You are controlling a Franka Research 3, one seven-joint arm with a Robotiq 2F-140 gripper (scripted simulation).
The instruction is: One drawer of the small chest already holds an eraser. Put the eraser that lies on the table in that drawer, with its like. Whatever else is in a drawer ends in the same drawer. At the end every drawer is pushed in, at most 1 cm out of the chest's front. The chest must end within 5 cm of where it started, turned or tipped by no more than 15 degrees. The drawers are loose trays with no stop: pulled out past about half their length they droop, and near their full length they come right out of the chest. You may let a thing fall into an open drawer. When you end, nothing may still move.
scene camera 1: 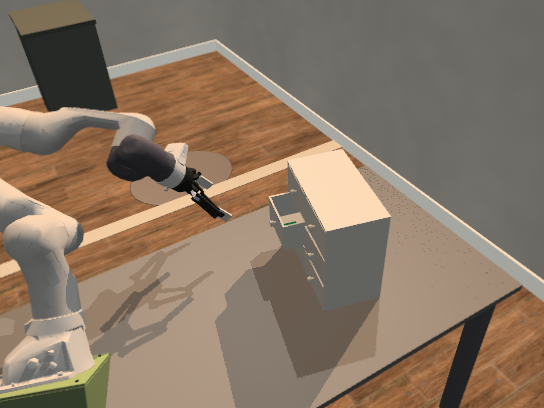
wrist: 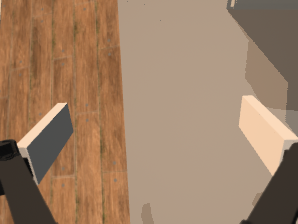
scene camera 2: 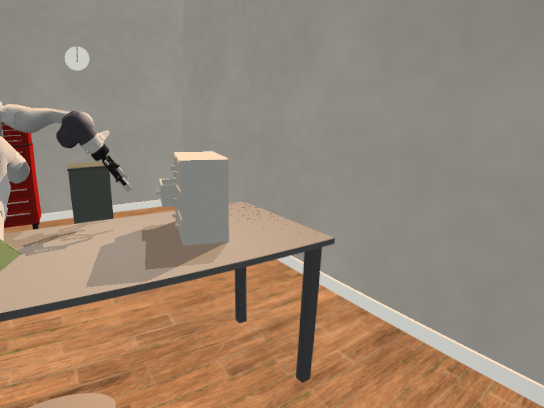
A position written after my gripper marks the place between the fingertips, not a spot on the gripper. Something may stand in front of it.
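Here is a small white chest (scene camera 1: 356,224), in the same picture as a drawer (scene camera 1: 283,209) and my gripper (scene camera 1: 219,201). Scene camera 2 gives me the chest again (scene camera 2: 204,190). In the wrist view I find my gripper (wrist: 154,114) as well.
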